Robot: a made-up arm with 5 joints.
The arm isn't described. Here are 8 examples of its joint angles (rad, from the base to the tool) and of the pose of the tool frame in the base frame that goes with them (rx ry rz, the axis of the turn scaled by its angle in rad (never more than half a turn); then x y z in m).
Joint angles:
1: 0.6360 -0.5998 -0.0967 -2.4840 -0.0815
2: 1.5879 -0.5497 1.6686 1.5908 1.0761
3: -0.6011 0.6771 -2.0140 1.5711 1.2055
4: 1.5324 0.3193 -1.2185 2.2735 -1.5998
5: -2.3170 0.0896 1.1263 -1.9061 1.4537
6: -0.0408 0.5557 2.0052 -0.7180 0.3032
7: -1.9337 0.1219 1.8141 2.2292 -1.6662
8: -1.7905 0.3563 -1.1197 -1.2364 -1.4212
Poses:
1: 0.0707 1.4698 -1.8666 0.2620 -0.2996 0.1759
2: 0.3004 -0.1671 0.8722 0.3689 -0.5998 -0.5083
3: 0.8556 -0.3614 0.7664 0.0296 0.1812 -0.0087
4: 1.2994 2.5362 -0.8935 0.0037 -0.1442 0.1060
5: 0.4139 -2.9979 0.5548 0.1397 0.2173 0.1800
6: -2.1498 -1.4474 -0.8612 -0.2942 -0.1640 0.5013
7: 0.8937 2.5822 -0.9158 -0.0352 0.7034 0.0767
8: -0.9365 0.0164 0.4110 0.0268 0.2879 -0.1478
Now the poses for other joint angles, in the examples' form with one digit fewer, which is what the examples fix.
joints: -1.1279 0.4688 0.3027 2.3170 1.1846
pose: -1.760 0.682 0.884 0.123 0.218 0.558
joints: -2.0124 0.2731 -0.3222 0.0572 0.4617
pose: -1.821 -0.492 -0.095 -0.190 0.179 0.153
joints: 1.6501 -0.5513 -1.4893 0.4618 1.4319
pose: -2.200 -1.739 -0.380 -0.092 -0.400 -0.058
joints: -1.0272 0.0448 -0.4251 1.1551 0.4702
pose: -0.619 0.192 0.678 0.002 -0.045 0.438
